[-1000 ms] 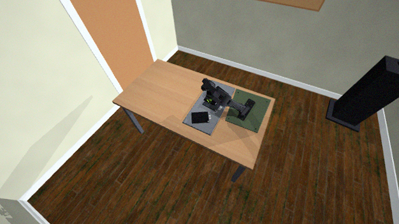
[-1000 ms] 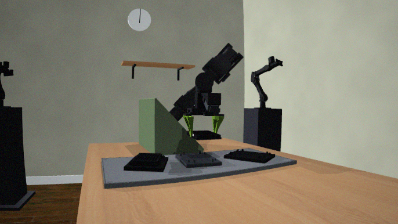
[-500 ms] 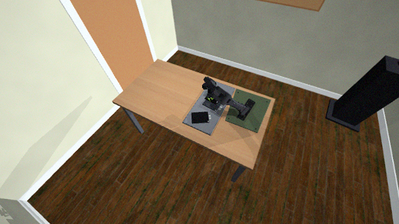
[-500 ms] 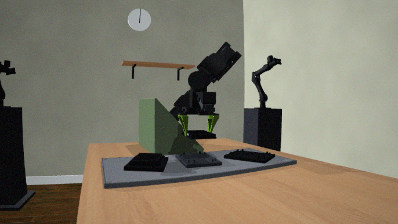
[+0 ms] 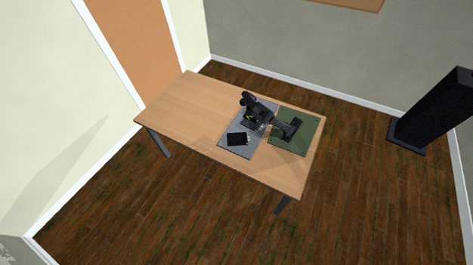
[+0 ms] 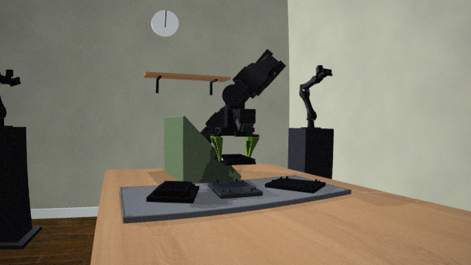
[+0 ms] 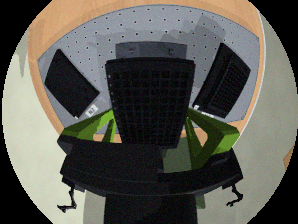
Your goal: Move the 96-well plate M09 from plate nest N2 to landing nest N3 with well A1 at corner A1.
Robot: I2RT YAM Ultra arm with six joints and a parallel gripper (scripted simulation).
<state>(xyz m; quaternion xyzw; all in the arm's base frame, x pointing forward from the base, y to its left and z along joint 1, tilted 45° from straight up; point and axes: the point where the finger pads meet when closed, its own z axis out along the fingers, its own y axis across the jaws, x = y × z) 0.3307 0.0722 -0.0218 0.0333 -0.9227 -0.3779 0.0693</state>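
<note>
My gripper is now 9 cm above the grey nest. Round my hand: dark nest 1 cm ahead, 21 cm to the left, 9 cm below.
</note>
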